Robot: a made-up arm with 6 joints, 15 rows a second.
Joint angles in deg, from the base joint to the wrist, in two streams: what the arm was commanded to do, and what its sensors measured. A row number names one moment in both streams.
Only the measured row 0 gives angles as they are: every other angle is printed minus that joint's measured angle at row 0.
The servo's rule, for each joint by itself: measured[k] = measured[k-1] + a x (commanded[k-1-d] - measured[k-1]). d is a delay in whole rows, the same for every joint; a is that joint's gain. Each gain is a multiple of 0.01, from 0.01 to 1. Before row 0 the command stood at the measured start. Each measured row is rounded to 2 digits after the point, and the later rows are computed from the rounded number. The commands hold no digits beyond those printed.
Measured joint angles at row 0:
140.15, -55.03, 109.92, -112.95, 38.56, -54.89
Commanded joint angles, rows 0 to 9:
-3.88, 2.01, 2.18, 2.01, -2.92, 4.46
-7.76, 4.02, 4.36, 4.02, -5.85, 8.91
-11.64, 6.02, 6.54, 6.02, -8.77, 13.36
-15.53, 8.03, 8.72, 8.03, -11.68, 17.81
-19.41, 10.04, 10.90, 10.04, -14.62, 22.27
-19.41, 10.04, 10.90, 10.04, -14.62, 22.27
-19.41, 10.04, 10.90, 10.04, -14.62, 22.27
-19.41, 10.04, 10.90, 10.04, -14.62, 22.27
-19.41, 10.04, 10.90, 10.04, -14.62, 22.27
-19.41, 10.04, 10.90, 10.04, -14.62, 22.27
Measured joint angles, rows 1 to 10:
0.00, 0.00, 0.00, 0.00, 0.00, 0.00
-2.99, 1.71, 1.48, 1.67, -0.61, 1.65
-6.66, 3.67, 3.44, 3.62, -1.71, 4.34
-10.49, 5.67, 5.55, 5.61, -3.19, 7.68
-14.37, 7.68, 7.71, 7.62, -4.97, 11.43
-18.25, 9.69, 9.88, 9.63, -7.00, 15.44
-19.14, 9.99, 10.57, 9.97, -8.60, 17.97
-19.35, 10.03, 10.79, 10.03, -9.86, 19.56
-19.40, 10.04, 10.86, 10.04, -10.86, 20.56
-19.41, 10.04, 10.89, 10.04, -11.65, 21.19
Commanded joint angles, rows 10 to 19:
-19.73, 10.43, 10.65, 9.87, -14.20, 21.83
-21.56, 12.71, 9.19, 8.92, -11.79, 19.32
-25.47, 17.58, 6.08, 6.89, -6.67, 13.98
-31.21, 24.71, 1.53, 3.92, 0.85, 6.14
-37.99, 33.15, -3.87, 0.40, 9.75, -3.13
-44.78, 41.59, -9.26, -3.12, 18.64, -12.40
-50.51, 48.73, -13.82, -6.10, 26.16, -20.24
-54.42, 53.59, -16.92, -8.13, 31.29, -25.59
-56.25, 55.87, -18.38, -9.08, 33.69, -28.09
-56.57, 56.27, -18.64, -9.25, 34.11, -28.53
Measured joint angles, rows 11 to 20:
-19.41, 10.04, 10.90, 10.04, -12.27, 21.59
-19.66, 10.37, 10.73, 9.90, -12.68, 21.68
-21.12, 12.36, 9.68, 9.09, -12.49, 20.81
-24.47, 16.80, 7.23, 7.26, -11.27, 18.28
-29.66, 23.52, 3.35, 4.49, -8.72, 13.79
-36.07, 31.71, -1.56, 1.10, -4.84, 7.53
-42.78, 40.11, -6.80, -2.40, 0.09, 0.16
-48.73, 47.44, -11.57, -5.47, 5.56, -7.39
-53.11, 52.67, -15.21, -7.68, 10.96, -14.12
-55.53, 55.39, -17.37, -8.84, 15.73, -19.29

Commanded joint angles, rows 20 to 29:
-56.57, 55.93, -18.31, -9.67, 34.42, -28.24
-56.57, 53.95, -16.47, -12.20, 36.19, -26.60
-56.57, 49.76, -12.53, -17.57, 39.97, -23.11
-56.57, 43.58, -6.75, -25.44, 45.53, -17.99
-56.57, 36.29, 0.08, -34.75, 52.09, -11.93
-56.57, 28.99, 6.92, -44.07, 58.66, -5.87
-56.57, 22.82, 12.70, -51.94, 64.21, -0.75
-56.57, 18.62, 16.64, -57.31, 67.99, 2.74
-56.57, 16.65, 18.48, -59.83, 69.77, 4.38
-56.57, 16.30, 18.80, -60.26, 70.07, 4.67
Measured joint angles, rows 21 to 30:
-56.33, 56.14, -18.23, -9.18, 19.59, -22.71
-56.51, 55.96, -18.28, -9.59, 22.70, -24.76
-56.56, 54.25, -17.05, -11.76, 25.53, -25.44
-56.57, 50.43, -13.98, -16.58, 28.56, -24.58
-56.57, 44.61, -9.06, -23.93, 32.12, -22.14
-56.57, 37.54, -2.84, -32.91, 36.31, -18.36
-56.57, 30.27, 3.80, -42.17, 41.00, -13.74
-56.57, 23.94, 9.85, -50.28, 45.87, -8.93
-56.57, 19.42, 14.47, -56.11, 50.52, -4.61
-56.57, 17.07, 17.20, -59.20, 54.56, -1.28

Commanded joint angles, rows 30 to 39:
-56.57, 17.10, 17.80, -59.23, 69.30, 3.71
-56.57, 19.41, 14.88, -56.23, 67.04, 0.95
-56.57, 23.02, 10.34, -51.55, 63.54, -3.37
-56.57, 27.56, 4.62, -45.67, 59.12, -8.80
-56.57, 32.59, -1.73, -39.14, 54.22, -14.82
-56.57, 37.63, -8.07, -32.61, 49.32, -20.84
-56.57, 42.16, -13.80, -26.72, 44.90, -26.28
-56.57, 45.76, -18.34, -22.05, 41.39, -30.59
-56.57, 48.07, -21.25, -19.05, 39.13, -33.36
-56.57, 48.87, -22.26, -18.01, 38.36, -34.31
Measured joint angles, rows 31 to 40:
-56.57, 16.42, 18.29, -60.08, 57.82, 0.92
-56.57, 17.00, 17.96, -59.37, 60.23, 1.95
-56.57, 19.05, 15.87, -56.76, 61.66, 1.58
-56.57, 22.42, 12.11, -52.44, 62.05, -0.25
-56.57, 26.79, 7.02, -46.82, 61.43, -3.41
-56.57, 31.72, 1.07, -40.45, 59.92, -7.63
-56.57, 36.74, -5.15, -33.94, 57.69, -12.52
-56.57, 41.35, -11.03, -27.95, 55.00, -17.61
-56.57, 45.10, -16.00, -23.05, 52.14, -22.41
-56.57, 47.62, -19.57, -19.73, 49.41, -26.46

